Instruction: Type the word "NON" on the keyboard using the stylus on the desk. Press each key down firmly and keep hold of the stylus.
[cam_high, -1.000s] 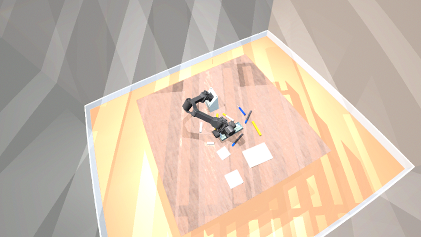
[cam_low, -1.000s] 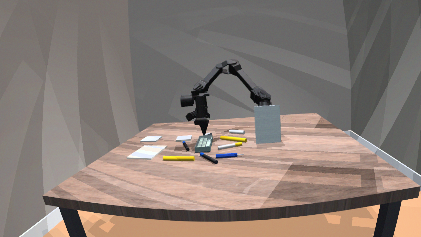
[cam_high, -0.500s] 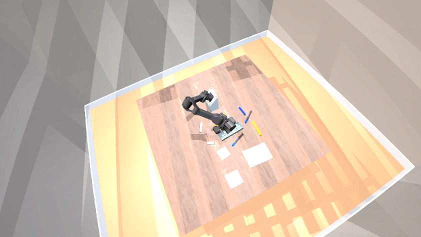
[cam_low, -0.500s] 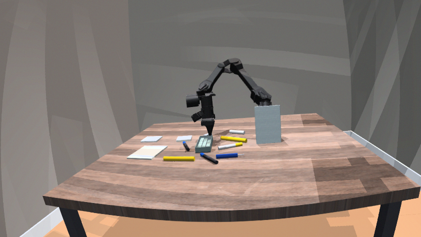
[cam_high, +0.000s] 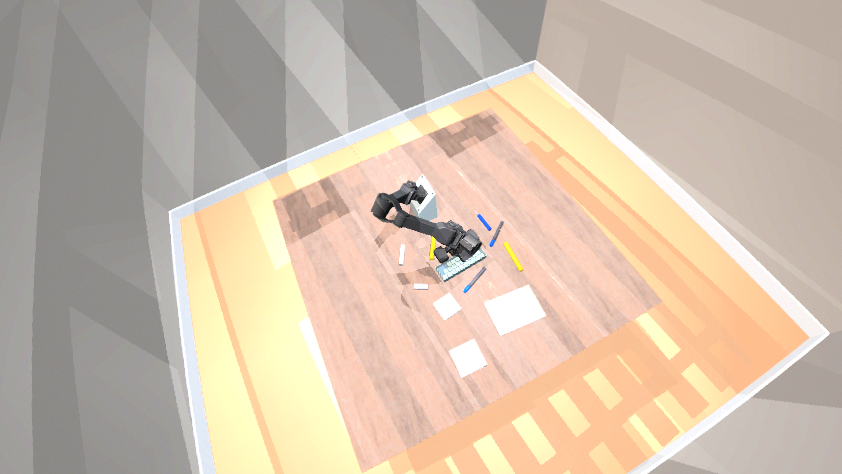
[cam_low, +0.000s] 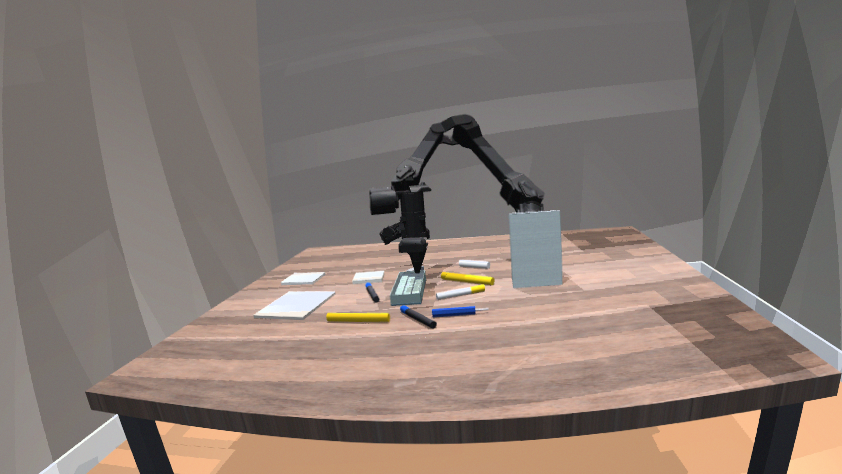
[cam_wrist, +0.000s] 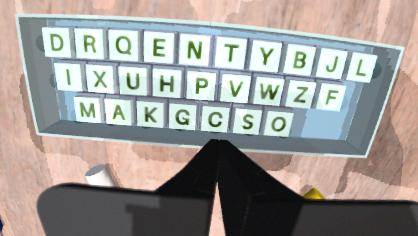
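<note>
Now: gripper tip 120 mm past the blue stylus, 200 mm to the right of it and 40 mm above it. From my gripper tip the other things lie so: white stick 140 mm behind, 190 mm to the right, 40 mm below.
</note>
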